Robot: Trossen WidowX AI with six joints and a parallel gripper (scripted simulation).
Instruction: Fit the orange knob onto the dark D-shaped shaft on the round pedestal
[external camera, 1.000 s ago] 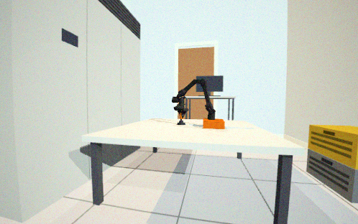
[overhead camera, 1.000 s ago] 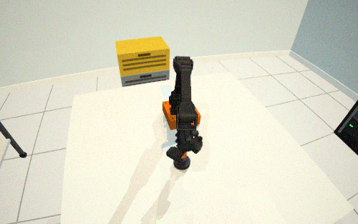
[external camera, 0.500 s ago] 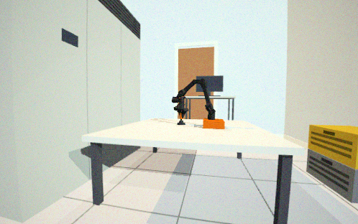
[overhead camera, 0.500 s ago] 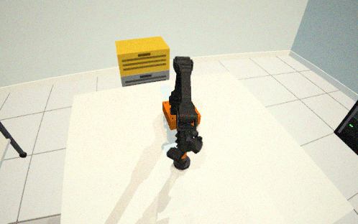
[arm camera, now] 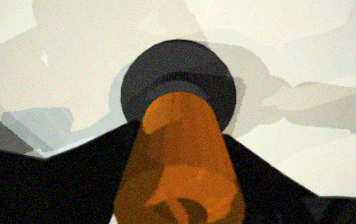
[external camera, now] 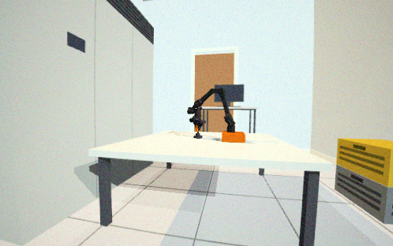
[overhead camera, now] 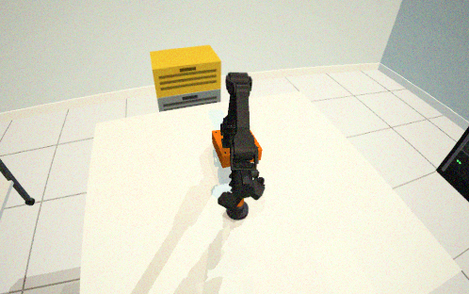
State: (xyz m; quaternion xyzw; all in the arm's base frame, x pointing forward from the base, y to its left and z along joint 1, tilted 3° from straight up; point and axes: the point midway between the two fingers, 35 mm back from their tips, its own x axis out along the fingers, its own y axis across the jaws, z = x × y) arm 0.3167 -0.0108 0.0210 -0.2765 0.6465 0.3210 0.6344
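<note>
My gripper tip is 4 cm above the round pedestal. From my gripper tip the other things lie so: orange knob: 2 cm above.
</note>
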